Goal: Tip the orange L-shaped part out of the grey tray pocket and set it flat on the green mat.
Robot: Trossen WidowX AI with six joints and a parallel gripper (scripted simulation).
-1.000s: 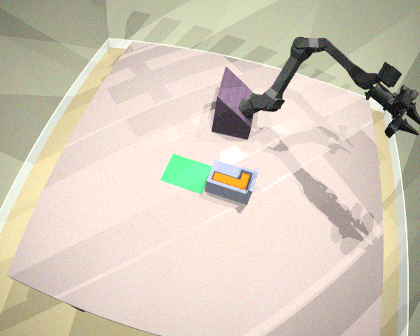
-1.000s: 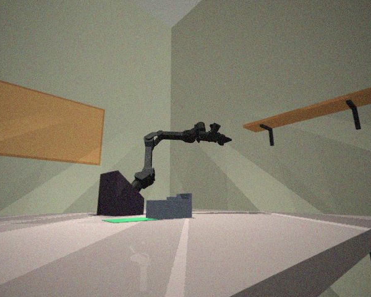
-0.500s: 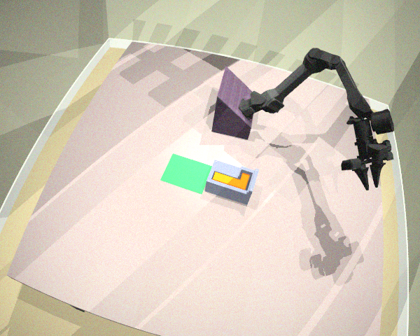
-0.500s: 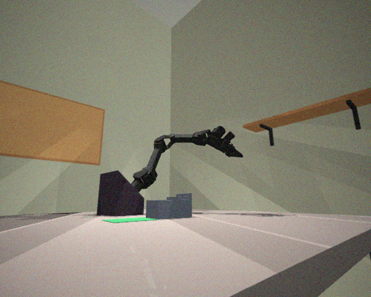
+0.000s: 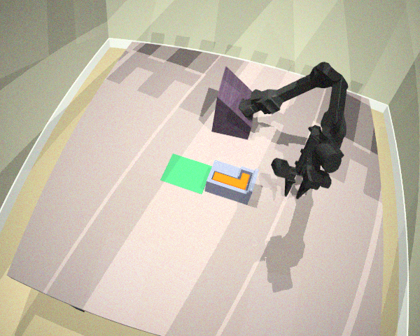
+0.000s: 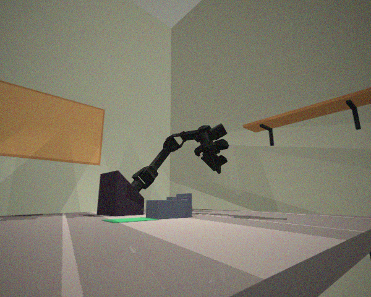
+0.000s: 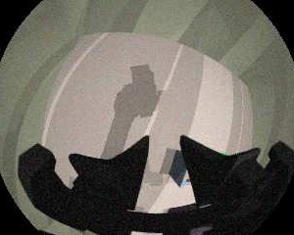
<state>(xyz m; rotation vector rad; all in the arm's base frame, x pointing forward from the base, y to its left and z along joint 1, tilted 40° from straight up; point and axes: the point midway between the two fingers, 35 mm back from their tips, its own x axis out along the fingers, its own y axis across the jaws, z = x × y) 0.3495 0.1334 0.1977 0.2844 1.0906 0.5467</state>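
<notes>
Right now my gripper tip is 80 mm past the orange L-shaped part, 180 mm to the left of it and 130 mm above it. Also, from my gripper tip: green mat (70 mm behind, 340 mm to the right, 190 mm below).
</notes>
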